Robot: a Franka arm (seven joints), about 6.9 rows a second.
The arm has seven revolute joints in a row. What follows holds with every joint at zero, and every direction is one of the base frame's. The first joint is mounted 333 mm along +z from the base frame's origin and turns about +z. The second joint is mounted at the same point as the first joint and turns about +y. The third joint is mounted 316 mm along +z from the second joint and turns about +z. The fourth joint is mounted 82.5 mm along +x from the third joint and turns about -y. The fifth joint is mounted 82.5 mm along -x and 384 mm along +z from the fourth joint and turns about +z. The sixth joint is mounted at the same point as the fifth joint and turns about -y. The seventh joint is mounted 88 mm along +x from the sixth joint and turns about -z. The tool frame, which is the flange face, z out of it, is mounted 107 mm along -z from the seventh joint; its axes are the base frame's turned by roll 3.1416, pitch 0 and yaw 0 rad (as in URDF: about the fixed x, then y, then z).
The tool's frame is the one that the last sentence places.
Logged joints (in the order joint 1, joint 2, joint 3, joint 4, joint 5, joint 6, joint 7), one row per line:
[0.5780 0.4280 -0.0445 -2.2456 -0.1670 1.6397 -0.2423]
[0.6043 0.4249 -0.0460 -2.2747 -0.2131 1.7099 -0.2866]
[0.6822 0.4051 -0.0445 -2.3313 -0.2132 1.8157 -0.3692]
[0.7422 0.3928 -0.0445 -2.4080 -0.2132 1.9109 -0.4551]
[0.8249 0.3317 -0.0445 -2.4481 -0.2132 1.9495 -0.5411]
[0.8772 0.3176 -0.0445 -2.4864 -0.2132 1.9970 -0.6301]
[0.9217 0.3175 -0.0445 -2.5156 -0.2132 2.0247 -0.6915]
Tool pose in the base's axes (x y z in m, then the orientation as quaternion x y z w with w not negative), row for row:
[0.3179 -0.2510 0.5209 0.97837 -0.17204 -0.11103 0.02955]
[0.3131 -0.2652 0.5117 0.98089 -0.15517 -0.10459 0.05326]
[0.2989 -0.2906 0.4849 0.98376 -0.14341 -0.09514 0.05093]
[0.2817 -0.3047 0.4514 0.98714 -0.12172 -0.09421 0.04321]
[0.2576 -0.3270 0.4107 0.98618 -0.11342 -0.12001 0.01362]
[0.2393 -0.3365 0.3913 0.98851 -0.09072 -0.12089 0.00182]
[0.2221 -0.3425 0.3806 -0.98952 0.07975 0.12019 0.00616]
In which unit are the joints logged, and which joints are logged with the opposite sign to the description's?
The joints are logged in radians. Opposite sign: joint 1, joint 2.
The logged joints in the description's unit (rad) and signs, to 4 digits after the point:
[-0.5780 -0.4280 -0.0445 -2.2456 -0.1670 1.6397 -0.2423]
[-0.6043 -0.4249 -0.0460 -2.2747 -0.2131 1.7099 -0.2866]
[-0.6822 -0.4051 -0.0445 -2.3313 -0.2132 1.8157 -0.3692]
[-0.7422 -0.3928 -0.0445 -2.4080 -0.2132 1.9109 -0.4551]
[-0.8249 -0.3317 -0.0445 -2.4481 -0.2132 1.9495 -0.5411]
[-0.8772 -0.3176 -0.0445 -2.4864 -0.2132 1.9970 -0.6301]
[-0.9217 -0.3175 -0.0445 -2.5156 -0.2132 2.0247 -0.6915]

